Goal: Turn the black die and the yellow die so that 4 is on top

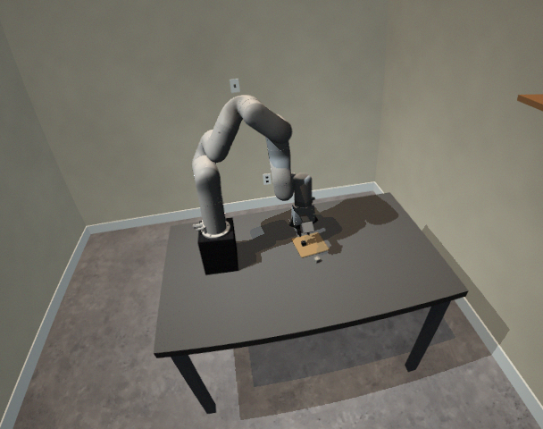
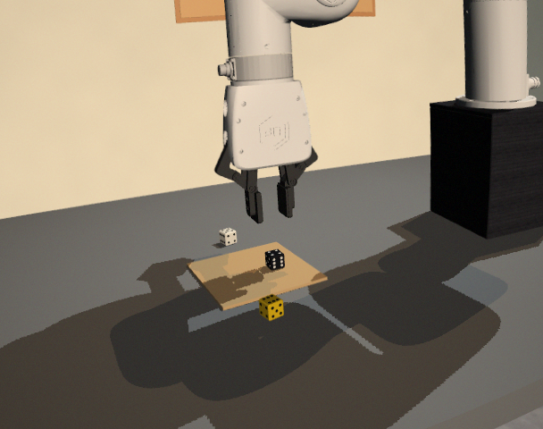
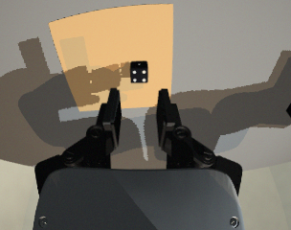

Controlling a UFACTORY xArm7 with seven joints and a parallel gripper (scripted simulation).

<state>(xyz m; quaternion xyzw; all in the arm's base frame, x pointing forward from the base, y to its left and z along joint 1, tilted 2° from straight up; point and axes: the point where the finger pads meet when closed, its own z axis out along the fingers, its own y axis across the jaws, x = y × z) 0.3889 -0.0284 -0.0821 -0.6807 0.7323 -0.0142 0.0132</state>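
The yellow die lies 50 mm ahead of my hand, 110 mm to the left of it and 80 mm below it. Also, from my hand: tan mat (30 mm ahead, 90 mm below); then black die (80 mm below); then white die (20 mm ahead, 120 mm to the right, 80 mm below).
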